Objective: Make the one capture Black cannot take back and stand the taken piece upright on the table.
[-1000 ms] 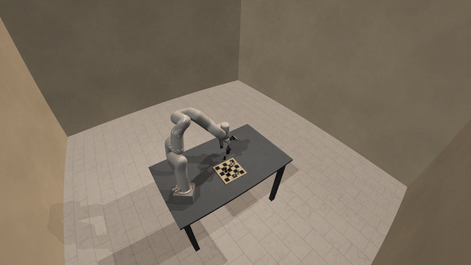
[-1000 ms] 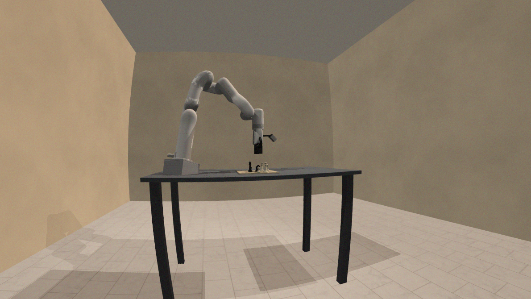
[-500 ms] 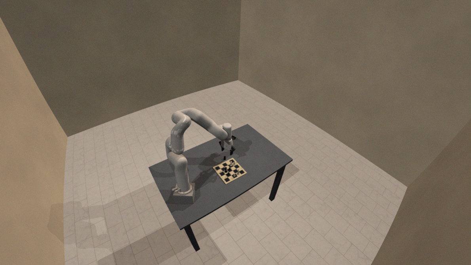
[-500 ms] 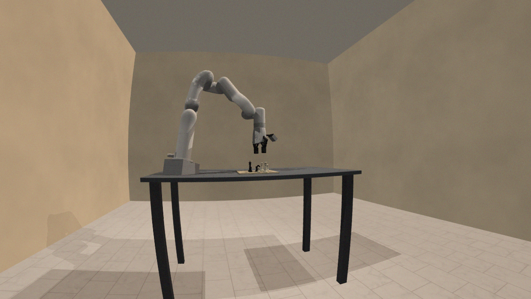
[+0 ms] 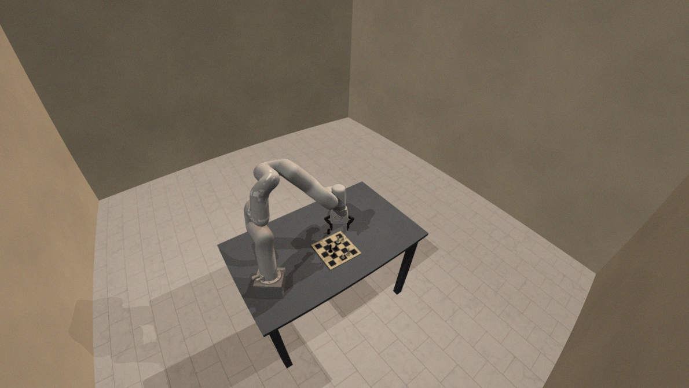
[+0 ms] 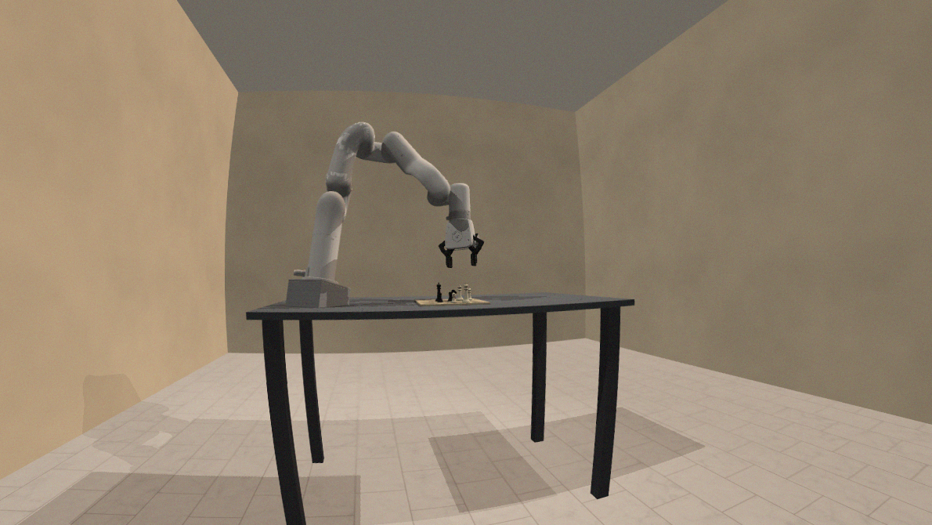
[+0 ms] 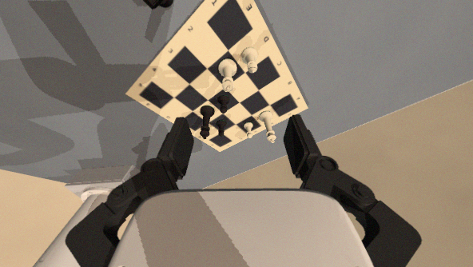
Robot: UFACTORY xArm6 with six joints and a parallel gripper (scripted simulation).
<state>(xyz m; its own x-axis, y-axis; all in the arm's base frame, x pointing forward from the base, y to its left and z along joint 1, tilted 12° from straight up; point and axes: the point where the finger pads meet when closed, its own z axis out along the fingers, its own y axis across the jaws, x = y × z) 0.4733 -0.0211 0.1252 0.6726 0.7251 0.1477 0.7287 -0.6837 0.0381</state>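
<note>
My gripper is now 11 cm to the left of the white bishop, 9 cm above it and 2 cm past it. Round my hand: chessboard 13 cm below, 5 cm behind, 3 cm to the right; white pawn 11 cm to the right, 11 cm below, 6 cm behind.
</note>
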